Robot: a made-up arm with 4 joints. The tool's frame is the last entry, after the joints.
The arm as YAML. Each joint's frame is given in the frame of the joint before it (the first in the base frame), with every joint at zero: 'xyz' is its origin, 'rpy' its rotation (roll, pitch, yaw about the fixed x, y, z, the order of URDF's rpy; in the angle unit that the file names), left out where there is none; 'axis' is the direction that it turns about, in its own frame. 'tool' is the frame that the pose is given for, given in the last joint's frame.
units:
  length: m
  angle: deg
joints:
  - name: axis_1
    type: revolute
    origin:
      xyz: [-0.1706, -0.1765, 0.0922]
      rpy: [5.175, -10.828, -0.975]
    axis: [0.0, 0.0, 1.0]
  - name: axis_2
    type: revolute
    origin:
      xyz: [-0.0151, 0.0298, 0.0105]
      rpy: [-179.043, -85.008, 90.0]
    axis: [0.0, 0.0, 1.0]
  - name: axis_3
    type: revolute
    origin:
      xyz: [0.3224, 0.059, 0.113]
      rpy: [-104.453, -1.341, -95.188]
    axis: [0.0, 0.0, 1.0]
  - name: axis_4
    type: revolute
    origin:
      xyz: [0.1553, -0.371, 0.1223]
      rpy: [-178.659, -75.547, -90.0]
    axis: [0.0, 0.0, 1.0]
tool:
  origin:
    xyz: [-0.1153, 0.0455, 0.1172]
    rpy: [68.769, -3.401, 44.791]
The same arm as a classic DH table. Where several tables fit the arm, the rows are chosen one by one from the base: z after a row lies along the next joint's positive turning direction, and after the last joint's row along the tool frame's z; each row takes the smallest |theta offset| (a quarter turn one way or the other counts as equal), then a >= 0, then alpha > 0; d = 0 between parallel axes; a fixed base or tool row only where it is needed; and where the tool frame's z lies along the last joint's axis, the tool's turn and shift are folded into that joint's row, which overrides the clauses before.
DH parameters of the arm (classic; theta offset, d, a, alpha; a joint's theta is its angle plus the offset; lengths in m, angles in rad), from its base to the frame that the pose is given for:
base (fixed): -1.1386 -0.9856 0.0888 0.2092
axis_1: 1.1469 1.1149 -0.0146 -1.6579
axis_2: -0.0951 0.2244 0.0898 1.823
axis_3: 0 0.5443 -0.1463 -1.823
axis_4: -0.8061 0.5476 -0.0524 1.2009
tool (fixed): 0.0637 -0.1205 0 0

